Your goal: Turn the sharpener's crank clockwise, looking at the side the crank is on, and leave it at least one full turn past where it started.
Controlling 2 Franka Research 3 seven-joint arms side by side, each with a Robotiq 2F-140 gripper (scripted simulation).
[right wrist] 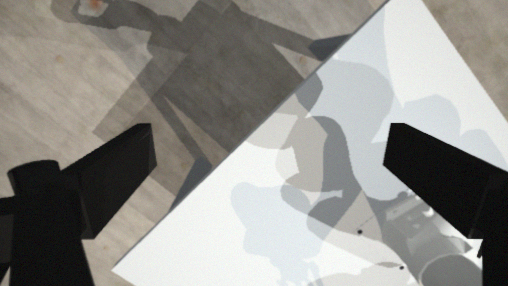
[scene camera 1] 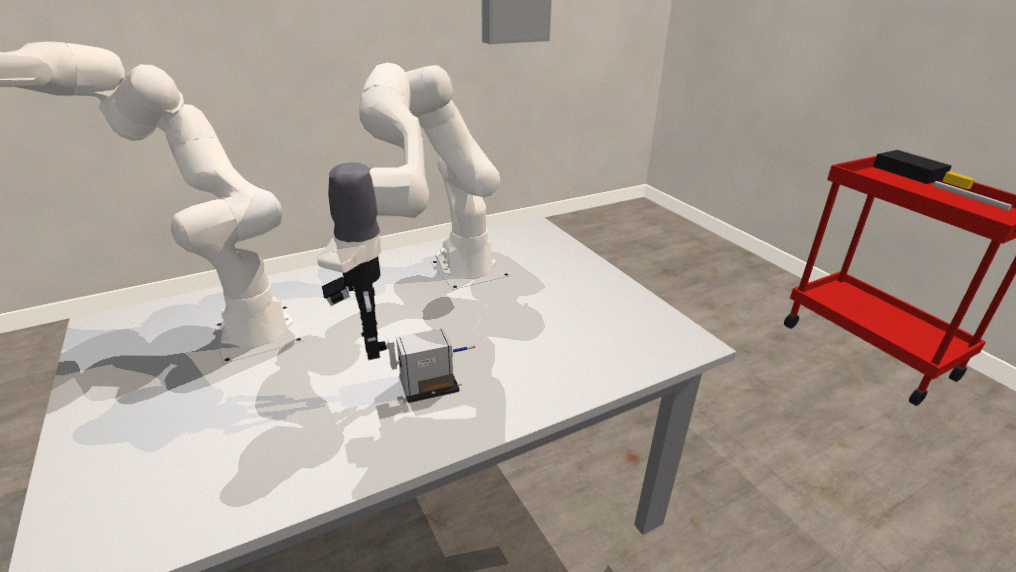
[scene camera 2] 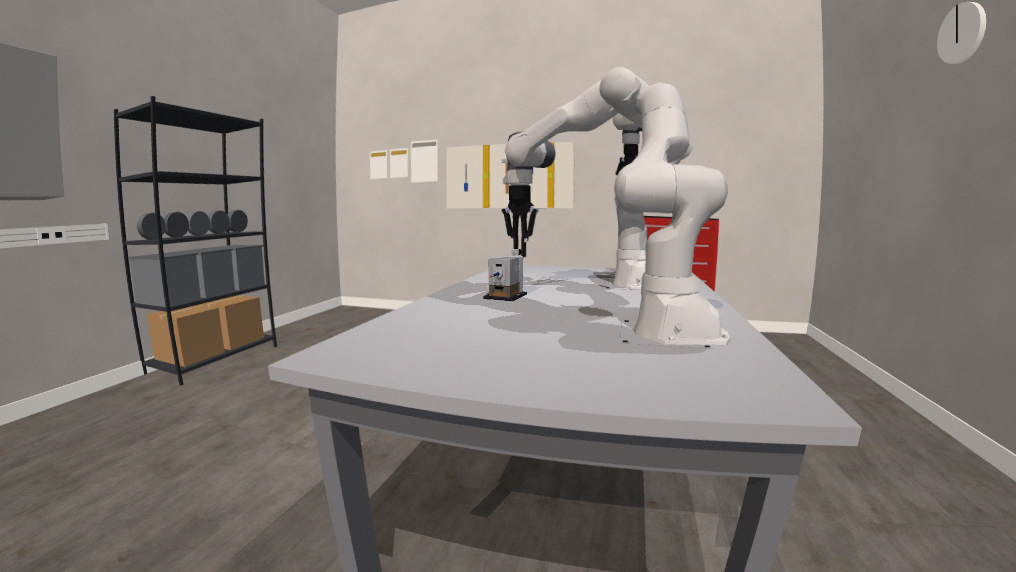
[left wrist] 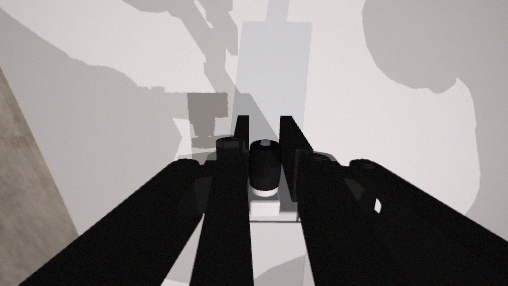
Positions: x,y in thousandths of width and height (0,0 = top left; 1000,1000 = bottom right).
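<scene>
My left gripper (scene camera 1: 367,620) is visible, also as the left gripper (scene camera 2: 511,448) and the left gripper (left wrist: 521,470). My right gripper (right wrist: 532,505) is visible, as is a black crank knob (left wrist: 521,561).
</scene>
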